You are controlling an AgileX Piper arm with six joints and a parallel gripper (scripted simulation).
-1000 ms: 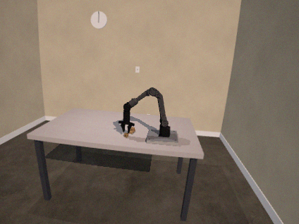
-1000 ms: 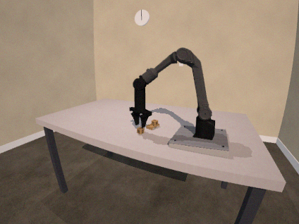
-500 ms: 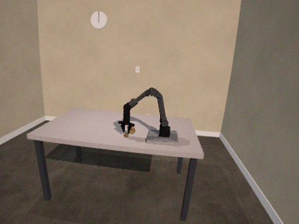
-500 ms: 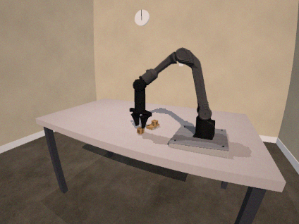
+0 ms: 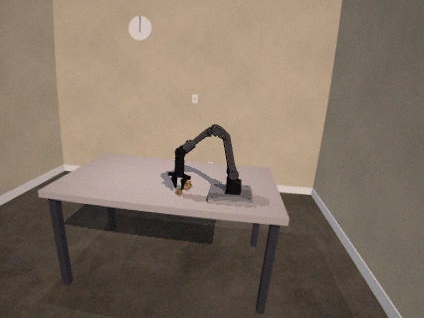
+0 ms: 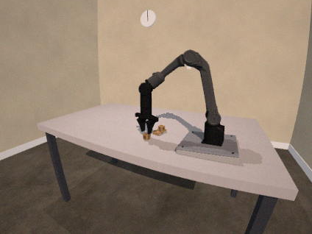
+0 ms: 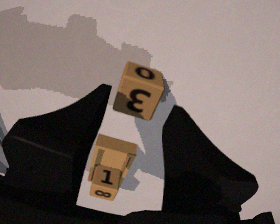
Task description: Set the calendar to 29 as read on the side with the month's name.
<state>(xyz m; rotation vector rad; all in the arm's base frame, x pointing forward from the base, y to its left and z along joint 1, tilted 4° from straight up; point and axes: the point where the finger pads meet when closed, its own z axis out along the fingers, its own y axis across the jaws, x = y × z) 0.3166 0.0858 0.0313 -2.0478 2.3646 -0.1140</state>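
The wooden digit cube is 3 cm below my hand. Also, from my hand: wooden tray 2 cm behind, 11 cm to the right, 3 cm below.
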